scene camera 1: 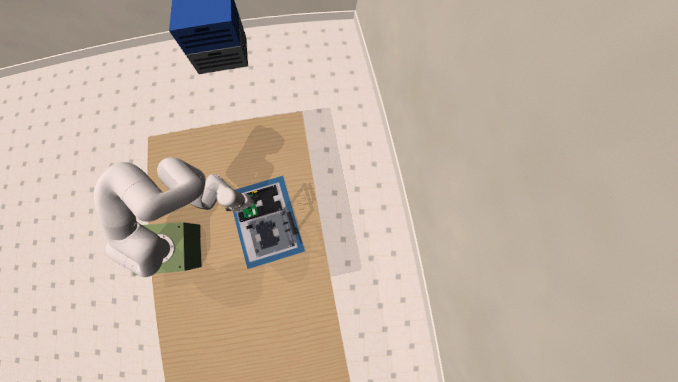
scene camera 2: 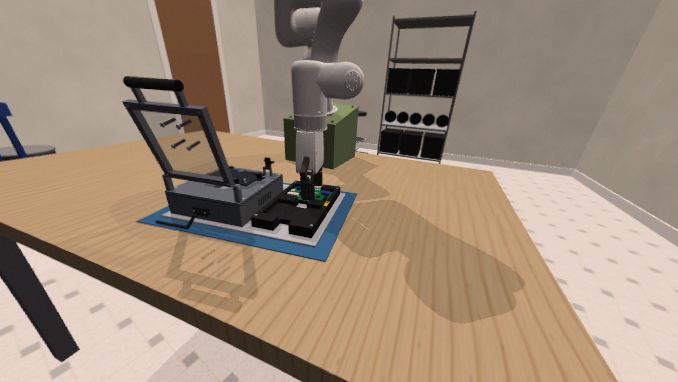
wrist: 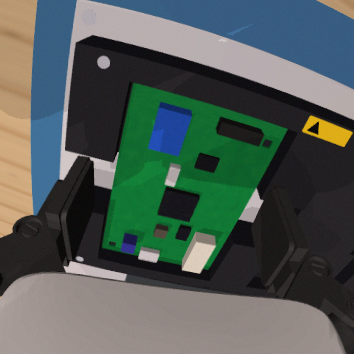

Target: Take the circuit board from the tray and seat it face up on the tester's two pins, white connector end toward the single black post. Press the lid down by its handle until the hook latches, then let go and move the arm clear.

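Frame: origin at the arm's base, x ahead, y left, z up, level; metres.
Where they show: gripper, fingertip midpoint: (scene camera 2: pixel 312 192) (wrist: pixel 178 194).
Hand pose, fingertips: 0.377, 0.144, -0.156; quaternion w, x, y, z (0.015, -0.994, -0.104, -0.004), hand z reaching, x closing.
Observation:
Things, the pixels of their centre, and the offset from my fingertips, as dx, dy, dz. "spot": a spot on its surface instead. Level surfaces: height alone.
- green circuit board, body centre: (wrist: pixel 179 201) (scene camera 2: pixel 309 193) (scene camera 1: pixel 248 206) +0.003, -0.007, -0.004
- black handle, body centre: (scene camera 2: pixel 153 83) (scene camera 1: pixel 291 223) +0.225, -0.158, +0.241
- hook, body centre: (scene camera 2: pixel 269 162) +0.009, -0.119, +0.065
- blue mat, its level: dz -0.025
- wooden table, its level: dz -0.027
- black cable, surface spot: (scene camera 2: pixel 172 224) spot: +0.225, -0.203, -0.019
The green circuit board (scene camera 1: pixel 248 212) (scene camera 2: pixel 318 196) (wrist: pixel 145 200) lies face up in a pocket of the black tray (scene camera 2: pixel 290 212) (wrist: pixel 95 100). In the wrist view its white connector is at the lower right. My gripper (scene camera 2: pixel 310 192) (wrist: pixel 178 194) is open, with one finger on each side of the board, at the tray's side notches; no contact shows. The grey tester (scene camera 1: pixel 252 237) (scene camera 2: pixel 210 202) stands beside the tray. Its lid (scene camera 2: pixel 215 145) is raised, with the black handle (scene camera 2: pixel 153 83) on top. The hook (scene camera 2: pixel 268 164) stands at the tester's far edge. The tester's two pins are too small to tell.
The tray and tester stand on a white sheet over a blue mat (scene camera 1: pixel 251 264) (scene camera 2: pixel 320 253) on the wooden table (scene camera 1: pixel 250 320) (scene camera 2: pixel 400 300). A black cable (scene camera 2: pixel 172 224) runs from the tester. The raised lid stands beside the arm. The green robot base (scene camera 1: pixel 172 260) (scene camera 2: pixel 345 135) is behind.

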